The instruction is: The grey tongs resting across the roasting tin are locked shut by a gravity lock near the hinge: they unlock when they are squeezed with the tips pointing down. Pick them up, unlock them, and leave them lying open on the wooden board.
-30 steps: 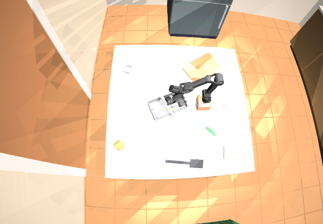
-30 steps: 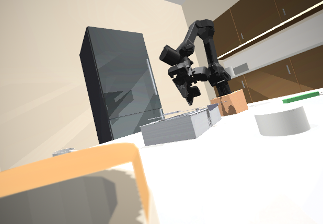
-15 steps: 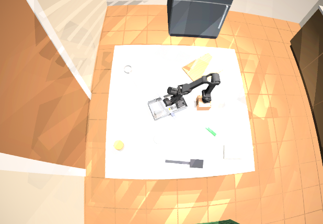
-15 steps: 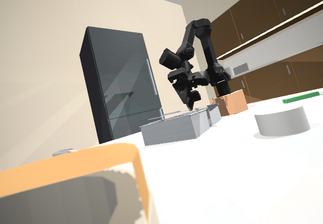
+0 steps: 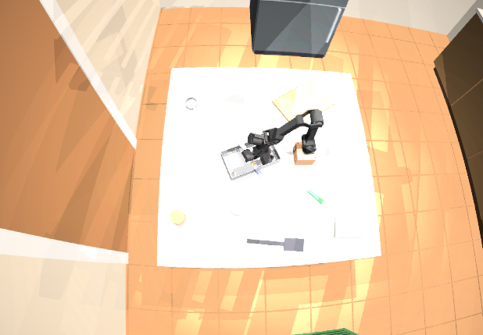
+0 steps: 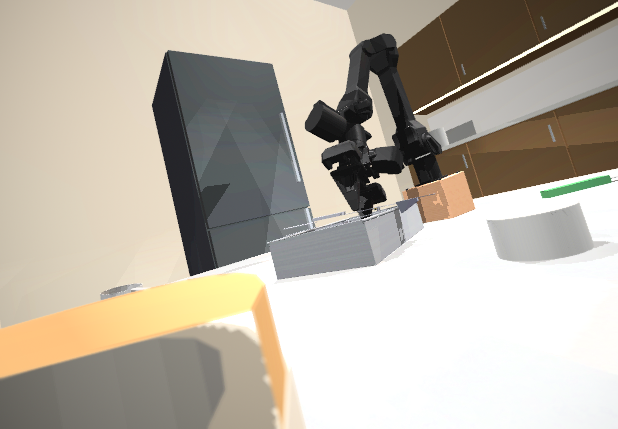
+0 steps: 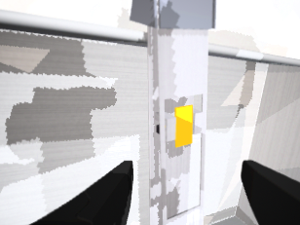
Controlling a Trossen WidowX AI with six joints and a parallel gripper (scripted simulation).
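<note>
My gripper tip is 2 cm past the yellow lock piece, 2 cm to the right of it and 1 cm below it. The rest, counted from my gripper tip: roasting tin (1 cm behind, 3 cm to the right, 3 cm below); green-handled tool (39 cm behind, 27 cm to the left, 5 cm below); dark spatula (11 cm behind, 48 cm to the left, 6 cm below).
</note>
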